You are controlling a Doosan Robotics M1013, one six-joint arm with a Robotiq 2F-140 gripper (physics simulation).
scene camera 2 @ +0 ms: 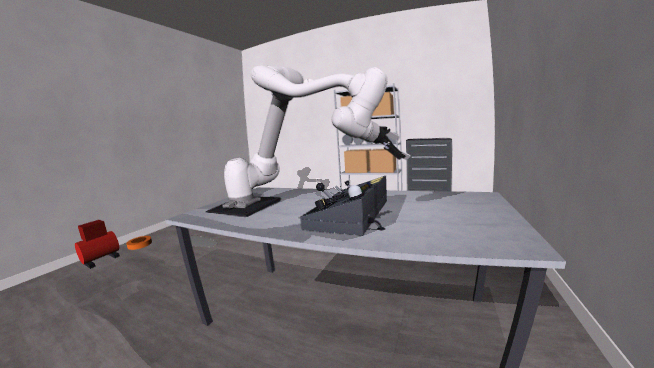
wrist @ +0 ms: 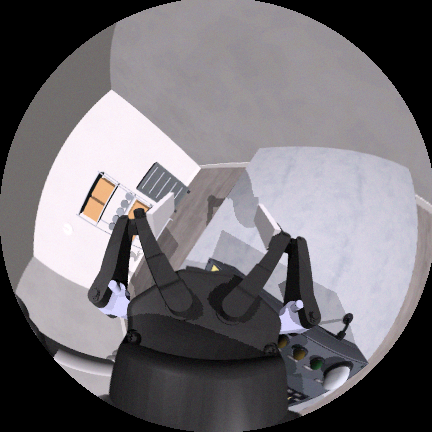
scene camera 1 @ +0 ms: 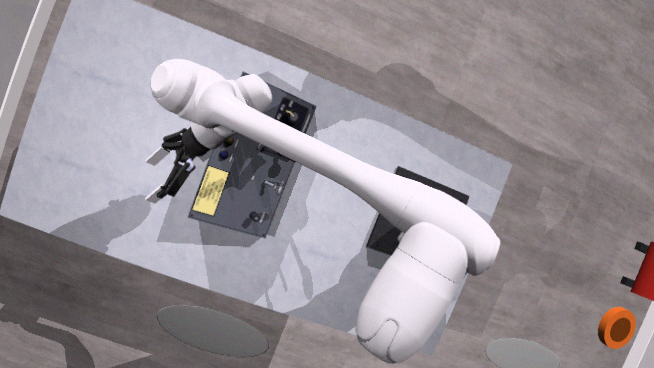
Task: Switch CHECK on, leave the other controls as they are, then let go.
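Pixels of known places: gripper, fingertip midpoint: (scene camera 2: 402,147) (wrist: 214,206) (scene camera 1: 150,181); arm's base at its link origin: (scene camera 2: 242,203).
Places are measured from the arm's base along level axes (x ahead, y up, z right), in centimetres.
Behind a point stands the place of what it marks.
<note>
A dark sloped control console (scene camera 1: 240,205) @(x 69.4, y 8.5, z -11.8 cm) (scene camera 2: 332,223) @(x 69.6, y 2.7, z 29.5 cm) stands on the table. In scene view 1 it bears a yellow label (scene camera 1: 210,191) @(x 79.8, y 12.0, z -9.7 cm), a blue button (scene camera 1: 223,155) @(x 79.1, y 14.0, z 2.8 cm) and two metal levers, one (scene camera 1: 272,186) @(x 61.2, y 10.8, z -2.1 cm) above the other (scene camera 1: 260,216) @(x 62.2, y 11.0, z -13.0 cm). The wrist view shows amber (wrist: 299,353) @(x 79.2, y 13.7, z 12.3 cm) and green (wrist: 317,363) @(x 79.0, y 13.7, z 17.1 cm) buttons and a white dome (wrist: 336,376). No lettering is legible, so I cannot tell which control is CHECK or its state; the arm hides part of the console. My gripper (scene camera 1: 155,175) @(x 94.3, y 28.8, z -9.3 cm) (scene camera 2: 401,148) @(x 94.3, y 28.8, z -9.3 cm) (wrist: 214,206) @(x 94.3, y 28.8, z -9.3 cm) is open and empty, above and beside the label side, touching nothing.
The arm (scene camera 1: 320,150) @(x 56.4, y 61.3, z 12.5 cm) (scene camera 2: 320,86) @(x 62.8, y 58.0, z 14.6 cm) reaches over the console from its black base plate (scene camera 1: 382,235) @(x 15.4, y 0.6, z -8.2 cm) (scene camera 2: 215,210) @(x -8.7, y -0.7, z 14.9 cm) on the grey table (scene camera 1: 100,100) @(x 127.7, y -1.5, z 6.7 cm) (scene camera 2: 475,225) @(x 125.9, y -1.5, z 15.0 cm). A shelf rack and a drawer cabinet (scene camera 2: 429,170) (wrist: 162,185) stand beyond the table.
</note>
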